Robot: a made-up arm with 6 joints.
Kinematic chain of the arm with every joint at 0, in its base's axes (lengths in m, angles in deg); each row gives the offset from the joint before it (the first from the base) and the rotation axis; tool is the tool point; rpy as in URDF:
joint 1: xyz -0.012 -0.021 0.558 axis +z
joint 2: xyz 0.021 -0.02 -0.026 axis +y
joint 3: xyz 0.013 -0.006 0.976 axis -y
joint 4: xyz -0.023 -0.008 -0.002 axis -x
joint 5: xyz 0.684 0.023 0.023 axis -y
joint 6: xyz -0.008 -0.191 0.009 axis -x
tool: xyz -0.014 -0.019 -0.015 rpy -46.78 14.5 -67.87
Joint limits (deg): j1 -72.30..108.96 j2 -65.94..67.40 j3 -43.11..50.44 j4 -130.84..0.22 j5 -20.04..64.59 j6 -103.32..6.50
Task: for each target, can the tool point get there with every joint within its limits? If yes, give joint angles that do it. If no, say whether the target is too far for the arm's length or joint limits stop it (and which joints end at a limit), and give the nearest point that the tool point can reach.
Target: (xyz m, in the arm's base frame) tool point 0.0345 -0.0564 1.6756
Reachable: yes | joints -16.70 -34.49 11.14 -97.12 3.08 -27.87
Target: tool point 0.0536 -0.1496 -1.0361
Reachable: no: joint limits stop it (at a limit: joint 2, joint 5) | nearest point 0.2921 -0.6172 0.2579 | short by 1.396 m
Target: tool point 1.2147 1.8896 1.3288
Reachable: no: too far | nearest point 0.7953 1.2365 1.0538 | short by 0.823 m
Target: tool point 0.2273 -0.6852 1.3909
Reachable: yes | joints -54.03 -0.23 -4.20 -22.67 44.14 -30.16
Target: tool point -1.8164 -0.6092 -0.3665
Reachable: no: too far | nearest point -0.0199 -0.7137 0.2966 | short by 1.918 m
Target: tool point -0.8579 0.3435 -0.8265
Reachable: no: joint limits stop it (at a limit: joint 1, joint 2, joint 4, joint 5) | nearest point -0.3547 0.7157 0.2289 | short by 1.227 m
